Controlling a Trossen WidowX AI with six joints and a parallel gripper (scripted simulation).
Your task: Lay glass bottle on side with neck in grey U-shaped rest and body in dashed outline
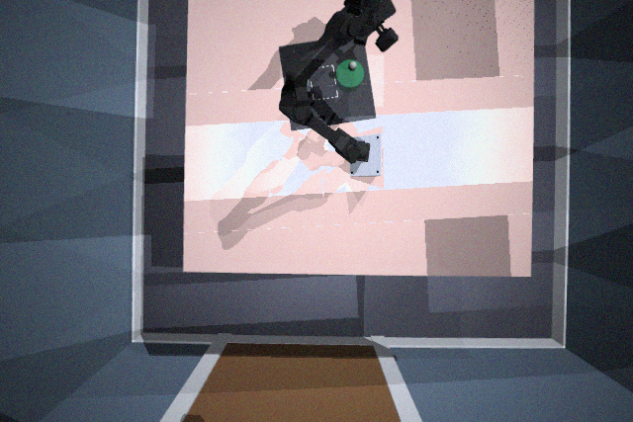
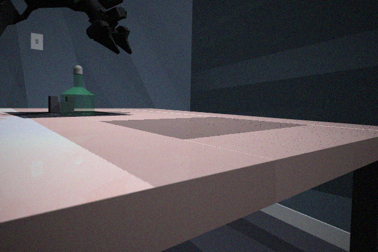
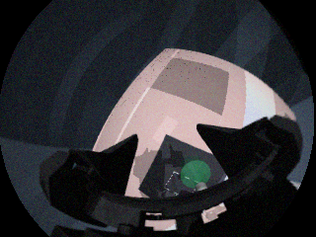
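Now: gripper tip 140 mm past the green glass bottle, 110 mm above it and 50 mm to the right of it. The rest, counted from my gripper tip: dark mat (210 mm below, 160 mm behind, 130 mm to the left).
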